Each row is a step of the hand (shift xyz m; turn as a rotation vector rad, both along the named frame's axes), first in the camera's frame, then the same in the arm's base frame.
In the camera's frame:
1: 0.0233 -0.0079 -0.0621 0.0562 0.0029 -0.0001
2: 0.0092 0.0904 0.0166 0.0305 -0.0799 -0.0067
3: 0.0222 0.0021 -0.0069 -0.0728 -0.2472 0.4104
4: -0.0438 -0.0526 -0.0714 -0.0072 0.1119 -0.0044
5: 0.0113 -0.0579 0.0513 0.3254 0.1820 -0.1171
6: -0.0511 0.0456 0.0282 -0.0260 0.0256 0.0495
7: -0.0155 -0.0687 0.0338 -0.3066 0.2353 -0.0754
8: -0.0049 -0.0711 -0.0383 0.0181 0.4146 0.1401
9: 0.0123 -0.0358 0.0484 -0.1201 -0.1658 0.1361
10: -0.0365 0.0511 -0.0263 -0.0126 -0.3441 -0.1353
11: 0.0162 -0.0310 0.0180 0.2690 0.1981 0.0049
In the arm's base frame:
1: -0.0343 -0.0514 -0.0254 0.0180 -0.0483 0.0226
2: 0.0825 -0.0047 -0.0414 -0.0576 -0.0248 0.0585
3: 0.0040 -0.0227 0.0039 0.0153 0.2880 0.3894
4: -0.0932 0.0039 -0.0329 0.0829 -0.0028 -0.0755
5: -0.0135 0.0201 0.0743 0.1682 -0.3495 -0.0479
6: 0.0370 0.0555 -0.0322 0.0403 0.0462 0.0050
7: -0.0392 0.0347 0.0580 0.0557 0.2096 -0.3287
8: -0.0783 -0.0113 0.0171 0.4071 0.0319 -0.1585
9: 0.0025 0.0165 0.0591 -0.0874 0.1826 0.1395
10: 0.0150 0.0147 -0.0648 -0.3478 -0.0383 0.1202
11: -0.0096 -0.0028 0.0380 0.2330 -0.2394 -0.0029

